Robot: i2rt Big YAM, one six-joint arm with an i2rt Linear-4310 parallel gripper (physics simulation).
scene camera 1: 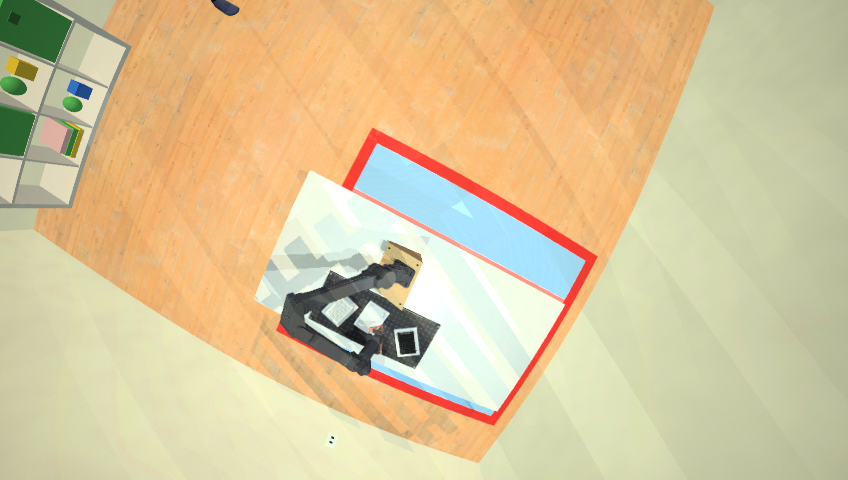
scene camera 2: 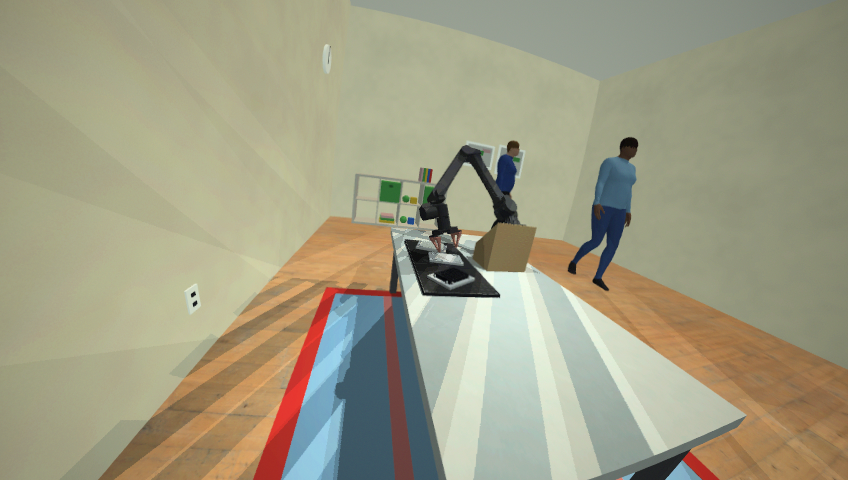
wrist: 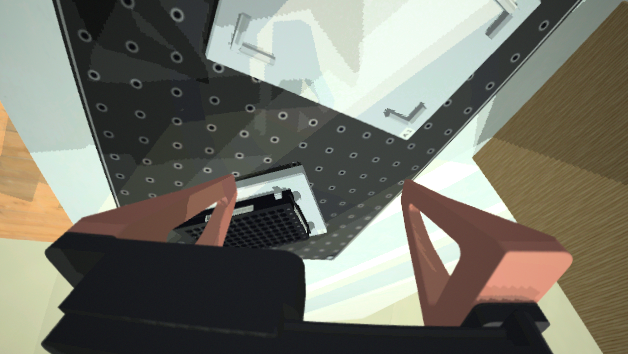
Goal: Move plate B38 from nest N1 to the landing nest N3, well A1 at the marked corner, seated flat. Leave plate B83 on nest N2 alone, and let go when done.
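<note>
A black plate sits on a white nest at one end of the dark perforated board; its label is too small to read. The middle nest holds no plate and shows corner brackets and an A1 mark. A whitish plate is on the nest at the other end. I cannot tell which plate is B38. My gripper is open and empty, above the board near the middle nest. In the wrist view its left finger partly hides the black plate.
A tan wooden block stands beside the board, close to the arm's raised links. The table extends beyond the black plate's end. Two people are in the room beyond.
</note>
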